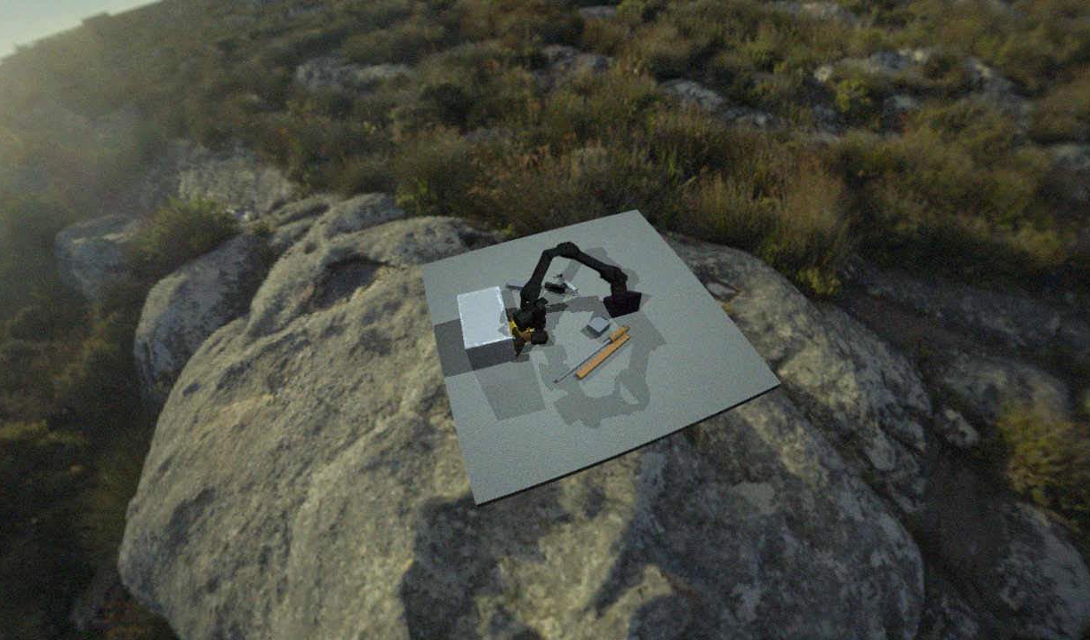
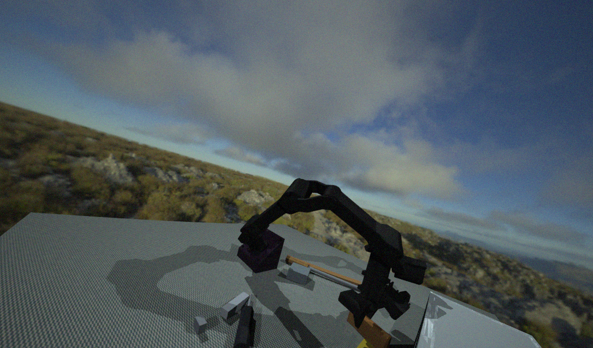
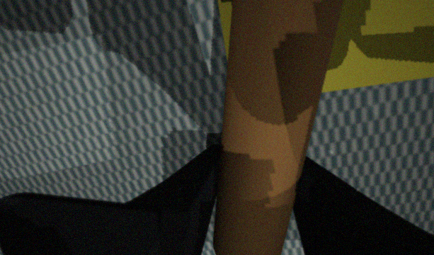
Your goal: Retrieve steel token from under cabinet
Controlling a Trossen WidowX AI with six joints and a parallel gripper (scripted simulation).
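Right now the grey block is 250 mm behind my gripper tip, 60 mm to the left of it and 10 mm above it. The rest, counted from my gripper tip: grey bar (250 mm behind, 220 mm to the right); small grey cube (240 mm behind, 320 mm to the right); wooden stick (210 mm behind, 200 mm to the left).
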